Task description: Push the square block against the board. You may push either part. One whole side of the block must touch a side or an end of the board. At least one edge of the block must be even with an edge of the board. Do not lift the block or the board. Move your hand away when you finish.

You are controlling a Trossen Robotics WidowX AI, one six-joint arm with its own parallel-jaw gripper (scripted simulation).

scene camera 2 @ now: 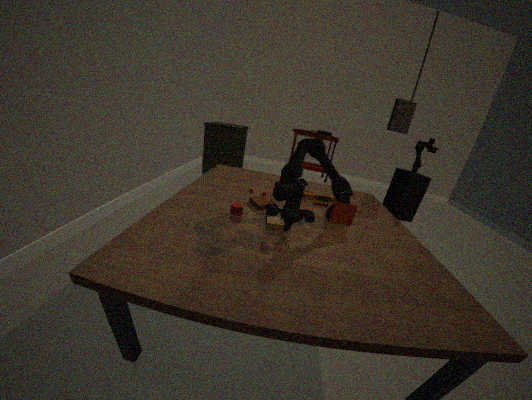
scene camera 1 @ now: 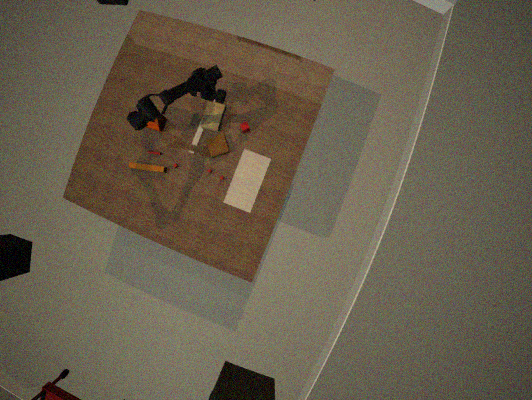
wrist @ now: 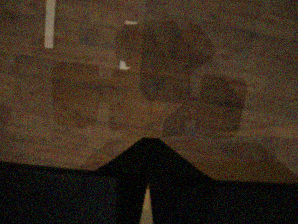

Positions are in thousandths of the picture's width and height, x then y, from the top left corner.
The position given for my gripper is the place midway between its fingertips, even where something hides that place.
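Note:
Scene camera 2: my gripper (scene camera 2: 539,579). Wrist view: same gripper (wrist: 505,654).

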